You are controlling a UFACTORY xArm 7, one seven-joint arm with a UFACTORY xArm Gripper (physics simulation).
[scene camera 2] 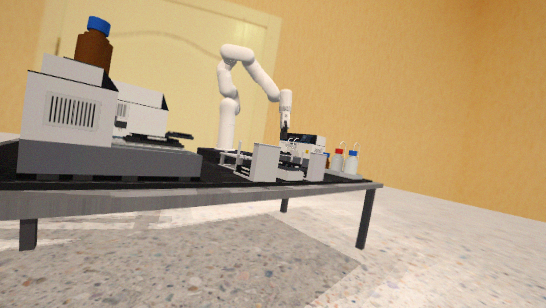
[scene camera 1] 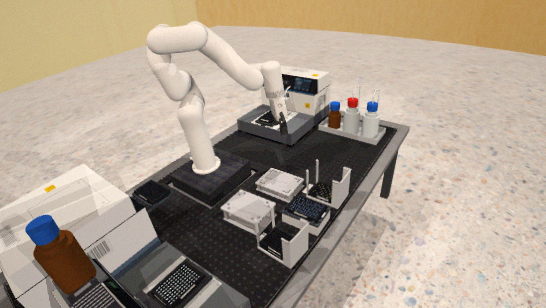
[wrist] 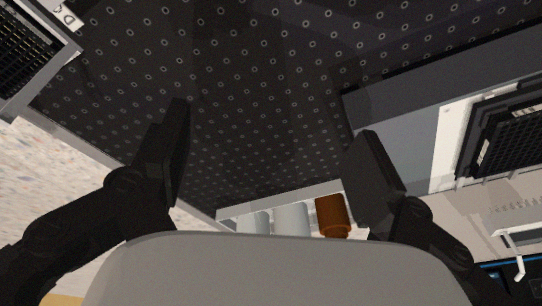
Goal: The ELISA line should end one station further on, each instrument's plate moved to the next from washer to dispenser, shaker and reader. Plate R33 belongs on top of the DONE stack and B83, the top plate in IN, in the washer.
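Places are measured from the arm's base along level axes (x left, y back, z up), in metres.
Pixels of known places: gripper, fingertip midpoint: (scene camera 2: 283, 138) (scene camera 1: 281, 129) (wrist: 274, 136); arm's base, origin of the base link: (scene camera 2: 224, 149) (scene camera 1: 206, 165).
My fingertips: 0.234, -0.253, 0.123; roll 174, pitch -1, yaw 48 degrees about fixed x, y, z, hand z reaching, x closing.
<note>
Ahead of a thing's pixels: the offset from my fingertips to its top centre, as dx, dy, dz. "pt": to the spot under its first point.
My gripper (scene camera 1: 283, 126) (scene camera 2: 284, 132) (wrist: 274, 136) is open and empty, above the bench beside the washer (scene camera 1: 306, 82) (scene camera 2: 306, 140) (wrist: 400, 137). A black plate {+0.240, +0.208, -0.078} (scene camera 1: 266, 119) (wrist: 515, 142) sits on the washer's carrier; its label is unreadable. The far rack {pt -0.141, -0.338, -0.094} (scene camera 1: 342, 187) (scene camera 2: 315, 167) holds a dark plate {-0.115, -0.270, -0.159} (scene camera 1: 320, 192) (wrist: 25, 52); a label starting with D is beside it in the wrist view. The near rack {pt -0.450, -0.314, -0.104} (scene camera 1: 296, 246) (scene camera 2: 266, 162) holds a black plate {-0.425, -0.248, -0.146} (scene camera 1: 276, 240). A plate with bluish wells {-0.274, -0.257, -0.112} (scene camera 1: 306, 209) sits between the racks. R33 cannot be identified.
Two pale low blocks {pt -0.171, -0.089, -0.144} (scene camera 1: 280, 183) {pt -0.373, -0.079, -0.122} (scene camera 1: 248, 209) stand beside the racks. A bottle tray (scene camera 1: 350, 131) (scene camera 2: 345, 174) (wrist: 280, 197) is beside the washer. At left are white instruments, a black plate {-0.517, +0.260, -0.061} (scene camera 1: 151, 193), a plate with pale wells {-0.733, -0.105, -0.084} (scene camera 1: 178, 285) and a large brown bottle {pt -0.905, -0.029, +0.142} (scene camera 1: 66, 262) (scene camera 2: 93, 50).
</note>
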